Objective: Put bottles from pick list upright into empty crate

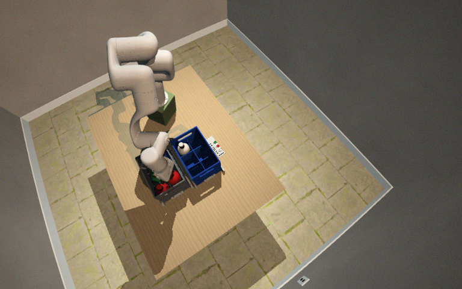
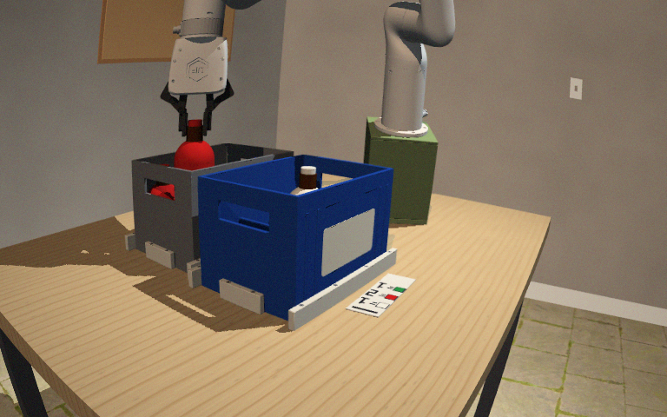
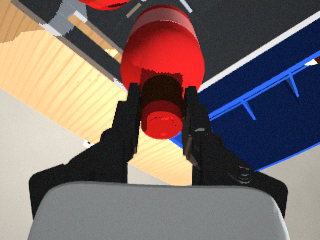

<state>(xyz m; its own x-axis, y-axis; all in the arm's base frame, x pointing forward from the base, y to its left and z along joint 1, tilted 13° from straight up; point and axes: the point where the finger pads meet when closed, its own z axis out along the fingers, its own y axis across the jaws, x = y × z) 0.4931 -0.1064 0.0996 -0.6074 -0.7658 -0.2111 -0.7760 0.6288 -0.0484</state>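
My hand is 7 cm above the red bottle. Also, from my hand: grey crate 16 cm below, 8 cm behind, 5 cm to the right; green-label bottle 16 cm below, 9 cm to the right, 7 cm behind; blue-label bottle 18 cm behind, 16 cm below, 2 cm to the right.
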